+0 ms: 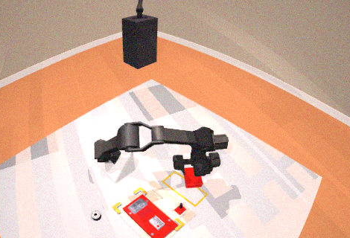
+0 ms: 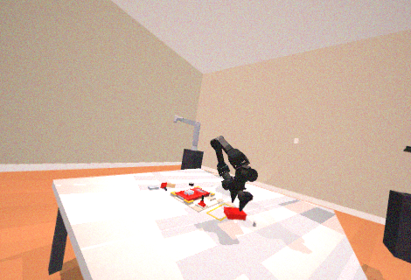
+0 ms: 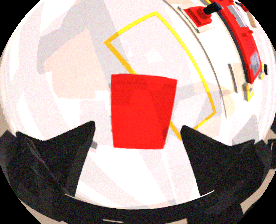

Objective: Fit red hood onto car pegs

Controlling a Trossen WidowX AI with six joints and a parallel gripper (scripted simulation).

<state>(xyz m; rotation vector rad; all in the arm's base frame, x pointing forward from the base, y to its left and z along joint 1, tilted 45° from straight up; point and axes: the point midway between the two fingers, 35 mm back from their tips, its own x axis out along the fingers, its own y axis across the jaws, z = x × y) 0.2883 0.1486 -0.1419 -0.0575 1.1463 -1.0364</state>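
The red hood lies 3 cm below my gripper tip.
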